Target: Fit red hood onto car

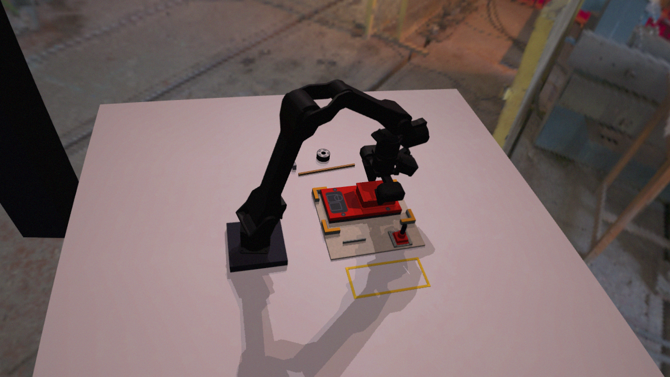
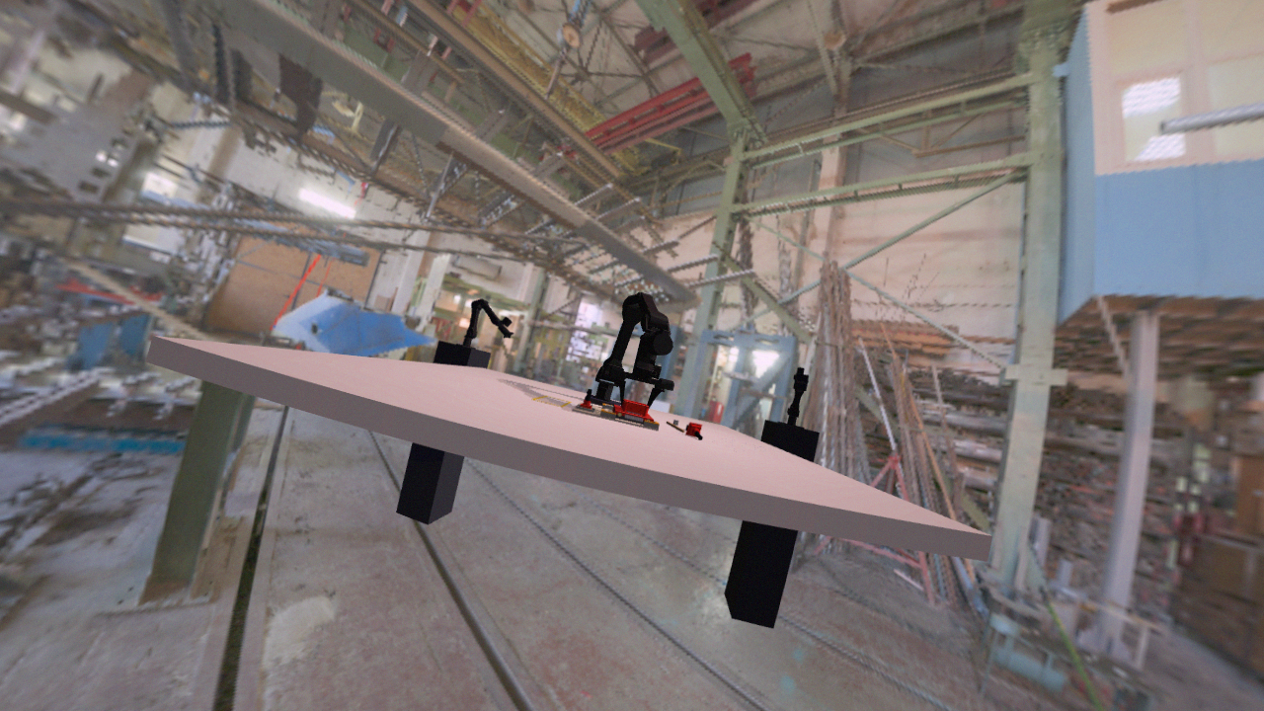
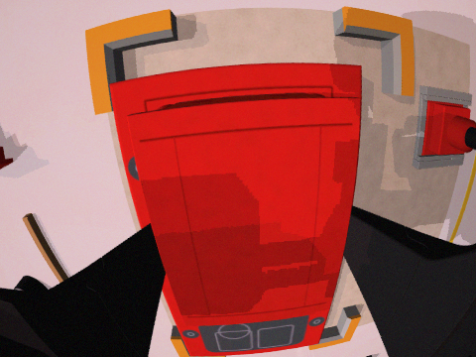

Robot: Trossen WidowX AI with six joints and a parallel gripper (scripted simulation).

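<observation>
Now: the red hood 10 mm above my gripper tip. The rest, counted from my gripper tip: tiny grey cube: 220 mm behind, 140 mm to the left, 30 mm below; then thin orange rod: 130 mm to the left, 120 mm behind, 30 mm below.
</observation>
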